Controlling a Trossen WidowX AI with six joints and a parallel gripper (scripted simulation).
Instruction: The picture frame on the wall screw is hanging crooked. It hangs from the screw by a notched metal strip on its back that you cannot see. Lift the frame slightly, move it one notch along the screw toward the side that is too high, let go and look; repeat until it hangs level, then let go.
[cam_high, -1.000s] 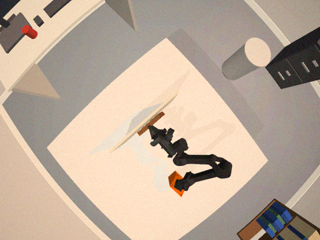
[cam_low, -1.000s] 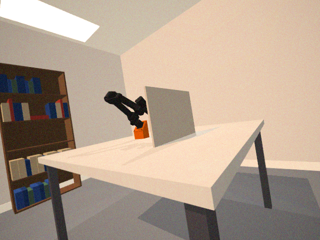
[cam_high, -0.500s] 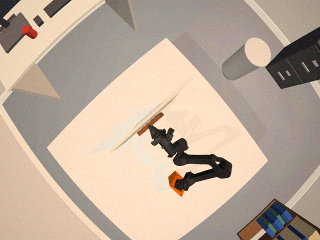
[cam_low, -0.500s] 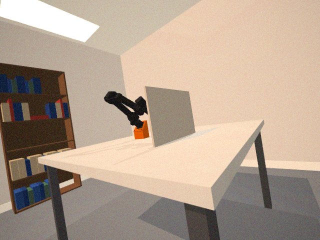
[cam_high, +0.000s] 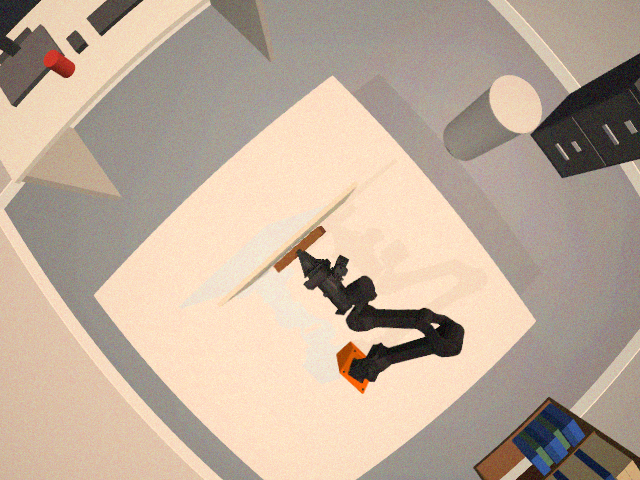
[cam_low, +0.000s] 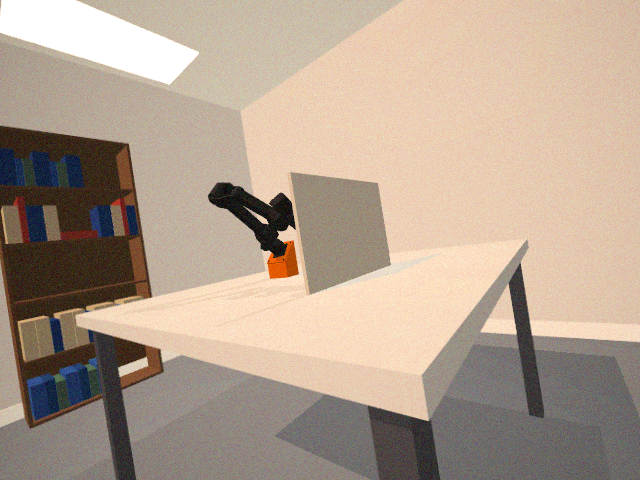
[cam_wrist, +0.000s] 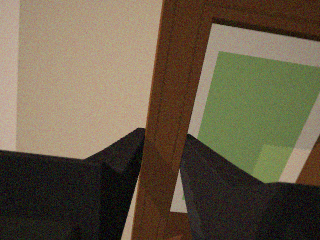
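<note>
Right now my gripper tip is 1 cm short of the picture frame, 1 cm to the left of it and 5 cm above it. The rest, counted from my gripper tip: upright wall panel (2 cm ahead, 1 cm to the left, 7 cm below).
</note>
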